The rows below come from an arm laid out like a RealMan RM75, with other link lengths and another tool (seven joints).
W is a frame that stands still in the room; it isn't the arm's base.
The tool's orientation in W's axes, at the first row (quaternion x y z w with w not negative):
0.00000 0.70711 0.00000 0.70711
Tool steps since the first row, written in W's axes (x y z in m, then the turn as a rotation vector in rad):
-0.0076 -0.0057 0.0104 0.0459 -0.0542 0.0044
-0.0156 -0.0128 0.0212 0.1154 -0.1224 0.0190
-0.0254 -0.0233 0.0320 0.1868 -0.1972 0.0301
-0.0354 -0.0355 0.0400 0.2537 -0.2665 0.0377
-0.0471 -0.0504 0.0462 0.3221 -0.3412 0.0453
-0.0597 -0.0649 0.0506 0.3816 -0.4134 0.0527
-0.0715 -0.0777 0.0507 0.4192 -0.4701 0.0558
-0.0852 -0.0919 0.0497 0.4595 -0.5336 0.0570
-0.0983 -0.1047 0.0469 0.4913 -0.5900 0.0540
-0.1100 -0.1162 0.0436 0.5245 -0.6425 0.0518
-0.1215 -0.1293 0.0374 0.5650 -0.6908 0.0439
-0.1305 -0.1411 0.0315 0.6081 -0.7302 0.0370
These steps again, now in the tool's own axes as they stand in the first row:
-0.0104 -0.0057 -0.0076 -0.0044 -0.0542 0.0459
-0.0212 -0.0128 -0.0156 -0.0190 -0.1224 0.1154
-0.0320 -0.0233 -0.0254 -0.0301 -0.1972 0.1868
-0.0400 -0.0355 -0.0354 -0.0377 -0.2665 0.2537
-0.0462 -0.0504 -0.0471 -0.0453 -0.3412 0.3221
-0.0506 -0.0649 -0.0597 -0.0527 -0.4134 0.3816
-0.0507 -0.0777 -0.0715 -0.0558 -0.4701 0.4192
-0.0497 -0.0919 -0.0852 -0.0570 -0.5336 0.4595
-0.0469 -0.1047 -0.0983 -0.0540 -0.5900 0.4913
-0.0436 -0.1162 -0.1100 -0.0518 -0.6425 0.5245
-0.0374 -0.1293 -0.1215 -0.0439 -0.6908 0.5650
-0.0315 -0.1411 -0.1305 -0.0370 -0.7302 0.6081

